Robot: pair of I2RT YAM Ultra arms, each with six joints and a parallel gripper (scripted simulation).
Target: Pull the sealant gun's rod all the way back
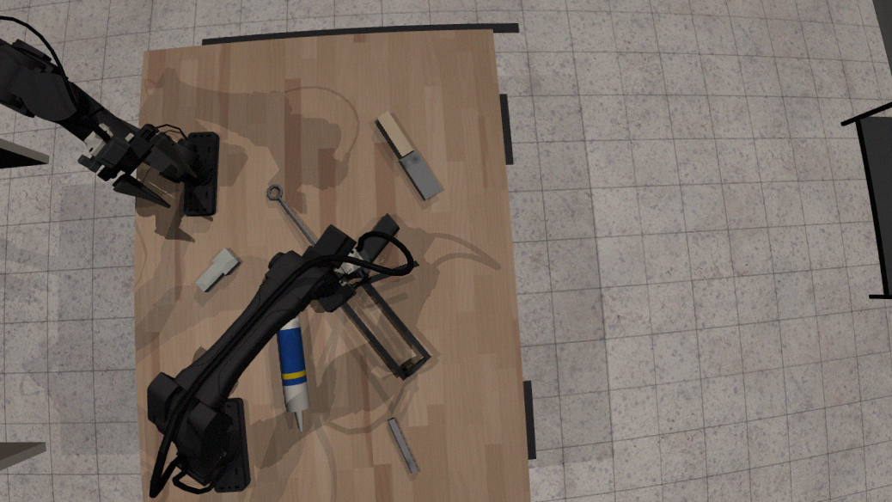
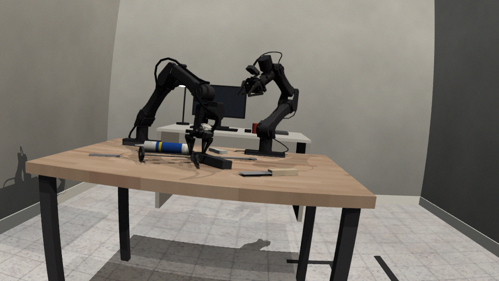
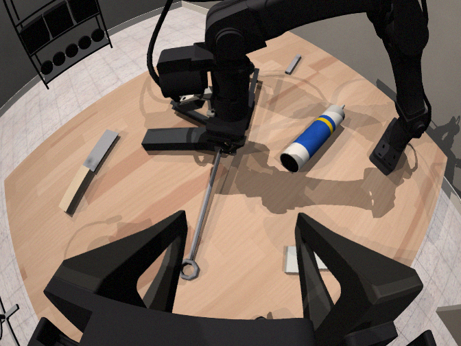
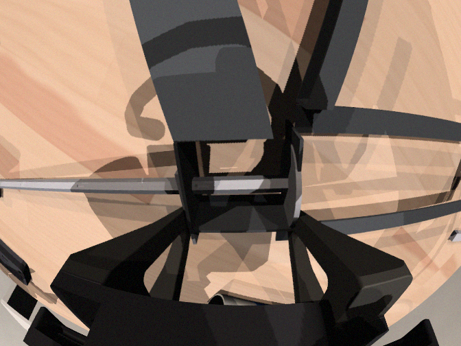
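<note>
Now: the thumb plate 30 mm to the left of my right hand and 10 mm below it. Round my right hand: sealant gun (40 mm to the left, 40 mm ahead, 10 mm below); then white cartridge (170 mm to the right, 120 mm behind); then scraper (280 mm to the left, 200 mm ahead, 20 mm below).
</note>
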